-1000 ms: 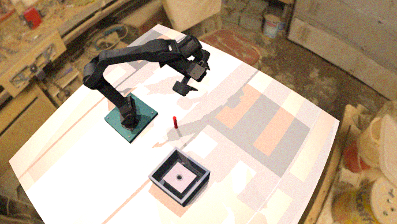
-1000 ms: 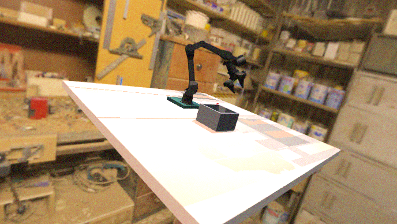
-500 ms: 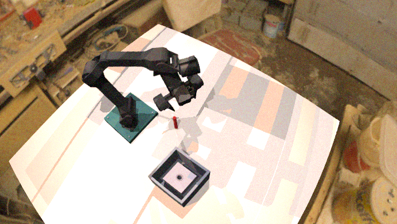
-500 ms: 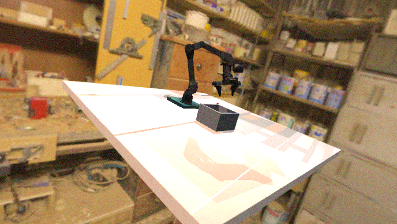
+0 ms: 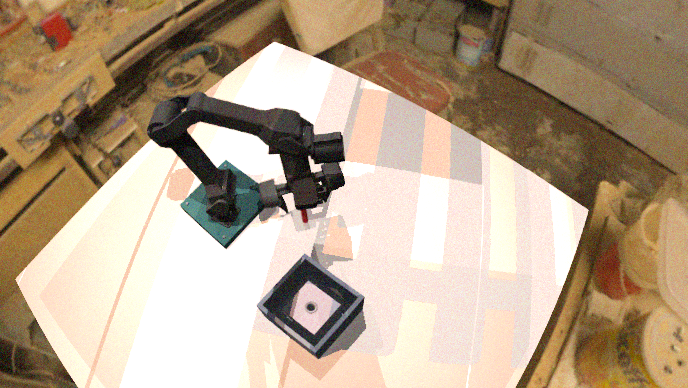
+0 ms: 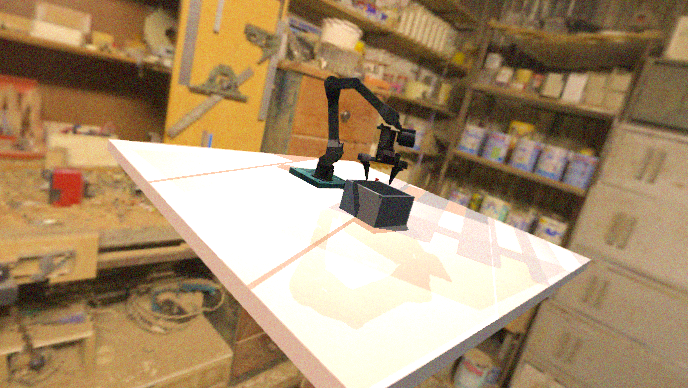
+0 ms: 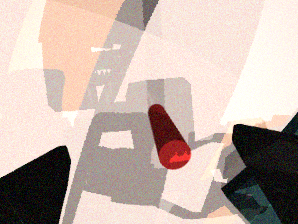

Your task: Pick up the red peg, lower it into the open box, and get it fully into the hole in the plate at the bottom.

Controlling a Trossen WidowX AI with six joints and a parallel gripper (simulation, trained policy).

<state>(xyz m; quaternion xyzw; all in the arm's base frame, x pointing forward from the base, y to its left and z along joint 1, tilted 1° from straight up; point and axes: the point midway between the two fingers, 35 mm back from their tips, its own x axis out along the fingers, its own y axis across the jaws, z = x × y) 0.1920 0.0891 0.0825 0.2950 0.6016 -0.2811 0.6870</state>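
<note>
Now: the red peg 1 cm behind my gripper tip, 1 cm to the right of it and 2 cm below it. Also, from my gripper tip: pale plate: 12 cm ahead, 22 cm to the right, 2 cm below; grey box: 12 cm ahead, 22 cm to the right, 4 cm below.
</note>
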